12 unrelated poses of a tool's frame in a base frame.
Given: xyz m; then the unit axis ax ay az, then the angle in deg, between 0 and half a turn.
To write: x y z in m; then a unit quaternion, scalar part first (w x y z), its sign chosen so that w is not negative. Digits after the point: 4 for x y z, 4 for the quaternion.
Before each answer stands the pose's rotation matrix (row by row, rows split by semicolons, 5 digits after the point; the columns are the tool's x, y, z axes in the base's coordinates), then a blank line. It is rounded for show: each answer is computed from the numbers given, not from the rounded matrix.
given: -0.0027, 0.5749, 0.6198, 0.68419, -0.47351, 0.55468, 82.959
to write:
0.53332 -0.83476 -0.13695; 0.26624 0.31931 -0.90948; 0.80293 0.44858 0.39254

-0.0027, 0.5749, 0.6198, 0.7492, 0.4532, -0.3136, 0.3674
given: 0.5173, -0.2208, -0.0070, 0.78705, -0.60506, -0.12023, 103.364
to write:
0.53149 -0.46931 -0.70517; -0.70326 0.21958 -0.67618; 0.47218 0.85530 -0.21334

0.5173, -0.2208, -0.0070, 0.6200, 0.6175, -0.4747, -0.0943
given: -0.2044, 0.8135, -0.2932, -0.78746, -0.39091, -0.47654, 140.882
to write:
0.32535 0.84731 0.41977; 0.24600 -0.50448 0.82764; 0.91304 -0.16601 -0.37257

-0.2044, 0.8135, -0.2932, 0.3348, -0.7420, -0.3684, -0.4490
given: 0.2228, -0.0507, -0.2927, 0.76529, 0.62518, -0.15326, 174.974
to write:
0.17292 0.96847 -0.17935; 0.94161 -0.21596 -0.25831; -0.28889 -0.12422 -0.94927

0.2228, -0.0507, -0.2927, 0.0438, 0.7646, 0.6246, -0.1531
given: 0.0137, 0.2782, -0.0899, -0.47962, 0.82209, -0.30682, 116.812
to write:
-0.11727 -0.29830 0.94724; -0.84597 0.52961 0.06205; -0.52017 -0.79406 -0.31446

0.0137, 0.2782, -0.0899, 0.5239, -0.4085, 0.7002, -0.2613
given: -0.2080, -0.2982, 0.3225, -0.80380, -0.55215, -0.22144, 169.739
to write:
0.29785 0.91998 0.25478; 0.84109 -0.37914 0.38576; 0.45150 0.09940 -0.88672

-0.2080, -0.2982, 0.3225, 0.0894, -0.8006, -0.5499, -0.2206
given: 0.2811, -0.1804, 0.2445, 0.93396, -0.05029, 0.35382, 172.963
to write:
0.74553 -0.13693 0.65226; -0.05024 -0.98743 -0.14987; 0.66458 0.07897 -0.74303

0.2811, -0.1804, 0.2445, 0.0614, 0.9322, -0.0502, 0.3532
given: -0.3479, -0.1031, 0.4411, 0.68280, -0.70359, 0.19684, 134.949
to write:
0.08911 -0.95912 -0.26860; -0.68050 0.13829 -0.71958; 0.72731 0.24690 -0.64036

-0.3479, -0.1031, 0.4411, 0.3831, 0.6307, -0.6499, 0.1818
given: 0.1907, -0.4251, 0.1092, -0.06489, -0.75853, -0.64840, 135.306
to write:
-0.70367 0.54024 -0.46150; -0.37182 0.27351 0.88710; 0.60547 0.79582 0.00842

0.1907, -0.4251, 0.1092, 0.3802, -0.0600, -0.7016, -0.5997
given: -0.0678, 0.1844, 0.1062, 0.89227, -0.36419, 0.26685, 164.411
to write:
0.59981 -0.70968 0.36958; -0.56625 -0.70282 -0.43058; 0.56532 0.04899 -0.82341

-0.0678, 0.1844, 0.1062, 0.1356, 0.8840, -0.3608, 0.2644
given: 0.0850, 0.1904, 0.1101, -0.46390, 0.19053, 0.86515, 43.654
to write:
0.78302 -0.62166 0.02056; 0.57278 0.73356 0.36581; -0.24249 -0.27466 0.93046

0.0850, 0.1904, 0.1101, 0.9283, -0.1725, 0.0708, 0.3217
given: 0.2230, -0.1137, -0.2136, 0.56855, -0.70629, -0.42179, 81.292
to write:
0.42571 0.07616 -0.90165; -0.75769 0.57472 -0.30919; 0.49465 0.81480 0.30237

0.2230, -0.1137, -0.2136, 0.7587, 0.3703, -0.4601, -0.2747
